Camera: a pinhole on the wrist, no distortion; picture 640 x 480 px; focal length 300.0 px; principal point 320.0 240.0 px. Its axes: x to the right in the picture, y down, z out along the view. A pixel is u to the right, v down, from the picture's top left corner.
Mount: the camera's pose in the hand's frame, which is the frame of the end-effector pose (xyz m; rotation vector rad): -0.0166 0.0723 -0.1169 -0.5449 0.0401 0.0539
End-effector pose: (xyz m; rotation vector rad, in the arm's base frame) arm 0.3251 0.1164 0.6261 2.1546 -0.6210 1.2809
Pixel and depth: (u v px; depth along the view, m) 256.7 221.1 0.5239
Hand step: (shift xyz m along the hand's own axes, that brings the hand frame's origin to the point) -0.1124 0.3115 0.3536
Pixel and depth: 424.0 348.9 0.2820
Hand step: 0.0813 0.3100 0.0660
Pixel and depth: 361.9 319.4 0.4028
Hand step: 0.0425 0.3747 0.1692
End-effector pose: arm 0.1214 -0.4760 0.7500 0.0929 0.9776 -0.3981
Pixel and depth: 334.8 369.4 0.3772
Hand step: 0.0009 0.4077 0.1203
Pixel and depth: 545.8 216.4 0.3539
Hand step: 0.2593 0.2430 0.1859
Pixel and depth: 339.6 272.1 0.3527
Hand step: 0.0124 0.2885 0.1637
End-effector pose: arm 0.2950 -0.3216 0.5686 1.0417 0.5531 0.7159
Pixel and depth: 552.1 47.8 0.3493
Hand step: 0.2752 0.0735 0.2831
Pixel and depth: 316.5 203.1 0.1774
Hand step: -0.0131 0.1457 0.0461
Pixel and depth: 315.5 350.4 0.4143
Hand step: -0.0224 0.4172 0.1586
